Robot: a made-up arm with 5 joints.
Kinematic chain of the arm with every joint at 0, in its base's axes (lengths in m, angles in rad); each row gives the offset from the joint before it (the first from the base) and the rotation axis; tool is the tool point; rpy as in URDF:
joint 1: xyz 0 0 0.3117 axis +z
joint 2: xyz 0 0 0 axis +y
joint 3: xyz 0.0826 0 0.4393 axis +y
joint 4: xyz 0.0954 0 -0.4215 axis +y
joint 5: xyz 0.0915 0 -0.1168 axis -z
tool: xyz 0 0 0 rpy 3.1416 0 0
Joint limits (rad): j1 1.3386..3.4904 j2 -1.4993..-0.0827 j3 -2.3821..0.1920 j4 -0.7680..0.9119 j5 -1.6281..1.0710
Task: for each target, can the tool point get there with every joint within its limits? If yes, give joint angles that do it. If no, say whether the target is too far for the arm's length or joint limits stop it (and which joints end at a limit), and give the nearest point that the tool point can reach.
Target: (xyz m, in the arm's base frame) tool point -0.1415 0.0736 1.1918
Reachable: yes | joints 2.6620 -0.5997 -1.6789 0.3788 -1.0641
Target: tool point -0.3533 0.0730 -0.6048
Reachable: no: joint limits stop it (at a limit: joint 2) | nearest point -0.1732 0.0358 0.1907 | short by 0.817 m
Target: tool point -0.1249 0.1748 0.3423
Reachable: yes | joints 2.1913 -0.7694 -0.0251 0.7769 -0.6330
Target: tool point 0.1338 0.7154 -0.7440
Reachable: no: too far | nearest point 0.0526 0.2813 0.2278 | short by 1.067 m
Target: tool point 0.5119 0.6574 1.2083
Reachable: no: too far | nearest point 0.1234 0.5217 1.0676 | short by 0.435 m
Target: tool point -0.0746 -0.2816 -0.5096
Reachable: no: joint limits stop it (at a limit: joint 1, joint 2, joint 3) | nearest point -0.1010 -0.0367 0.1791 | short by 0.731 m
